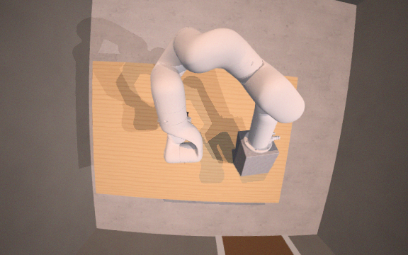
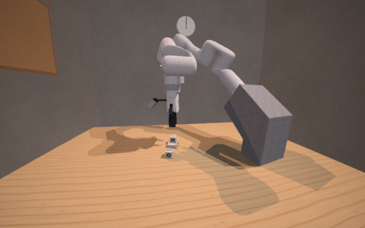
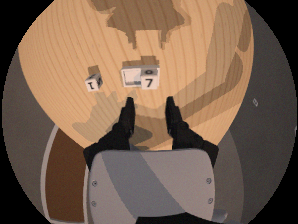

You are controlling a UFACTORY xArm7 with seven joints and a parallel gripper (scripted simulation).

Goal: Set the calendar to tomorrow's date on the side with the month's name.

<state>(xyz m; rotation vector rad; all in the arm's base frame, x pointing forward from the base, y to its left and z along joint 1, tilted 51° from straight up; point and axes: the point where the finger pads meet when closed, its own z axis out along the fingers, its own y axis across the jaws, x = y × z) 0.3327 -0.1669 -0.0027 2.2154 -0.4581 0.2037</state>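
My hand is 20 mm to the right of the white calendar tray and 110 mm above it.
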